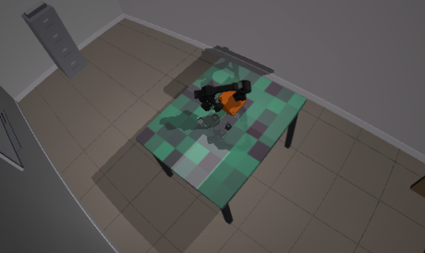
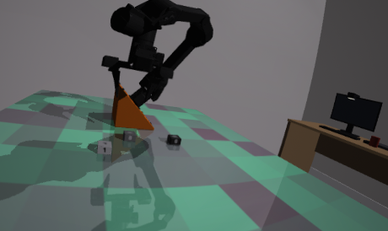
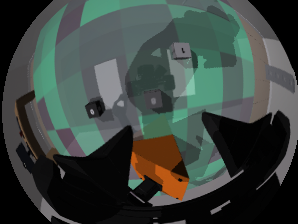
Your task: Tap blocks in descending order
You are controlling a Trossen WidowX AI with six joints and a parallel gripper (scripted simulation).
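The grey block lies 10 cm below my gripper tip and 1 cm to the left of it. Also, from my gripper tip: black block (14 cm to the left, 10 cm below, 1 cm behind); then white block (10 cm below, 10 cm ahead, 5 cm to the right).
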